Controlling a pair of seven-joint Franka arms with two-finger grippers.
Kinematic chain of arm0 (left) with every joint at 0, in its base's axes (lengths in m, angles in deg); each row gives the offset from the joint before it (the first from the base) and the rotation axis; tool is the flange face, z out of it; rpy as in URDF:
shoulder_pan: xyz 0 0 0.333 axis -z
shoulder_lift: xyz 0 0 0 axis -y
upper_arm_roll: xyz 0 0 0.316 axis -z
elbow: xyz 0.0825 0 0 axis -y
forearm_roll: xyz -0.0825 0 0.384 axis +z
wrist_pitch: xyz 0 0 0 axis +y
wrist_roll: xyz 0.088 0 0 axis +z
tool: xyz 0 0 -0.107 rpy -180 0 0
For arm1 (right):
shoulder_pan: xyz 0 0 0.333 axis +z
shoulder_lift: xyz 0 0 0 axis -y
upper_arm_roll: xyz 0 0 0.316 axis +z
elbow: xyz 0.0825 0 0 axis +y
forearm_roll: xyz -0.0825 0 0.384 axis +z
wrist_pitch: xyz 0 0 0 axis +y
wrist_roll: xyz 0.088 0 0 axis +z
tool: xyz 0 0 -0.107 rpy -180 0 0
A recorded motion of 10 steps. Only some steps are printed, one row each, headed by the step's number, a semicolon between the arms.
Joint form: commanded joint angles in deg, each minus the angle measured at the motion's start. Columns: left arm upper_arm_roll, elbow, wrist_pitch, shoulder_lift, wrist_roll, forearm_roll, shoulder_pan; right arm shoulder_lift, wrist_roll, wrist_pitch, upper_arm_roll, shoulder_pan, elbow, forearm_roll.
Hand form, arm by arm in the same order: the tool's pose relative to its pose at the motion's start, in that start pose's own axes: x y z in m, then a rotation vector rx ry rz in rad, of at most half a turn. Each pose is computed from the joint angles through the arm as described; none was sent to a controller.
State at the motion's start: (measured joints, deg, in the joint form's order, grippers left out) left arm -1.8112 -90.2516 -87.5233 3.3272 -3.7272 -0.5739 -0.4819; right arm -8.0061 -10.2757 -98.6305 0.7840 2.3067 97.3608 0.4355
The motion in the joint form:
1: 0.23 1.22 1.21 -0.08 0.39 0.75 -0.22; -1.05 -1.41 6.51 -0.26 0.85 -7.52 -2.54
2: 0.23 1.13 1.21 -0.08 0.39 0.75 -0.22; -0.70 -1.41 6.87 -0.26 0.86 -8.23 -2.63
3: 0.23 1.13 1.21 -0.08 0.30 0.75 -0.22; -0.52 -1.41 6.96 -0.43 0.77 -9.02 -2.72
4: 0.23 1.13 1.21 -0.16 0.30 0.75 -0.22; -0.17 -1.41 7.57 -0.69 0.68 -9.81 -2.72
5: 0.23 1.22 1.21 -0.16 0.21 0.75 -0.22; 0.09 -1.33 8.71 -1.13 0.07 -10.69 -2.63
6: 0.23 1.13 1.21 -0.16 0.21 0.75 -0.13; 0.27 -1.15 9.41 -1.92 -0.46 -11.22 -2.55
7: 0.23 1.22 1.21 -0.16 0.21 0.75 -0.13; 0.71 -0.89 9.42 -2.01 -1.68 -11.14 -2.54
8: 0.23 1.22 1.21 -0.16 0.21 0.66 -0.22; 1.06 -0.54 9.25 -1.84 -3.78 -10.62 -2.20
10: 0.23 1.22 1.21 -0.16 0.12 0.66 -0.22; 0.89 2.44 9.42 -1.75 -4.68 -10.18 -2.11
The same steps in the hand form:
1: -0.0018 -0.0011 -0.0074 0.0132 -0.0020 -0.0073; 0.0001 -0.0021 -0.0423 -0.0452 0.0082 0.0119
2: -0.0018 -0.0011 -0.0066 0.0131 -0.0036 -0.0073; -0.0018 -0.0018 -0.0511 -0.0444 0.0205 0.0121
3: -0.0018 -0.0011 -0.0066 0.0131 -0.0036 -0.0057; -0.0020 0.0010 -0.0593 -0.0429 0.0358 0.0169
4: -0.0014 -0.0011 -0.0059 0.0131 -0.0050 -0.0057; -0.0040 0.0048 -0.0684 -0.0412 0.0448 0.0235
5: -0.0014 -0.0011 -0.0066 0.0132 -0.0035 -0.0041; -0.0055 0.0157 -0.0765 -0.0390 0.0441 0.0412
6: -0.0013 -0.0003 -0.0059 0.0131 -0.0050 -0.0026; -0.0058 0.0289 -0.0816 -0.0373 0.0435 0.0614
7: -0.0013 -0.0003 -0.0066 0.0132 -0.0035 -0.0026; -0.0066 0.0426 -0.0852 -0.0342 0.0487 0.0798
8: -0.0014 -0.0009 -0.0066 0.0116 -0.0034 -0.0040; -0.0064 0.0620 -0.0846 -0.0248 0.0466 0.1069
10: -0.0014 -0.0009 -0.0066 0.0116 -0.0034 -0.0025; -0.0052 0.0701 -0.0790 -0.0244 0.0318 0.0688

